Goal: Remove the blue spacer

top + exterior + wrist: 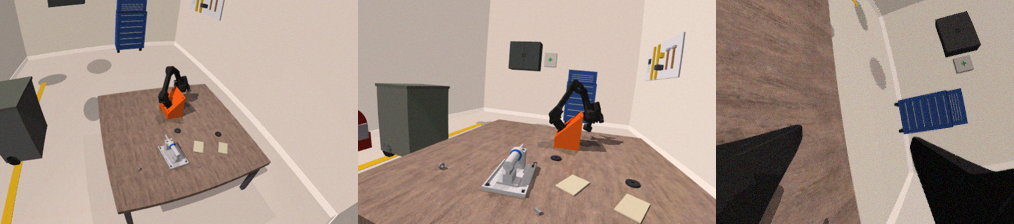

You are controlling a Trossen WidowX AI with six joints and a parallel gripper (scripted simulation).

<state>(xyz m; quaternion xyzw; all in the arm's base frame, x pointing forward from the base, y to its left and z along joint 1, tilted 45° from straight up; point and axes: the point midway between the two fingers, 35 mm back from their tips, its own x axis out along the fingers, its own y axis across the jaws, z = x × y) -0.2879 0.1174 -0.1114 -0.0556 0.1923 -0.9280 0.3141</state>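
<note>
Now: gripper tip 780 mm short of the blue spacer, 270 mm to the left of it and 30 mm above it. The rest, counted from my gripper tip: grey fixture plate: 820 mm ahead, 270 mm to the right, 60 mm below; bolt: 960 mm ahead, 130 mm to the right, 110 mm below.
</note>
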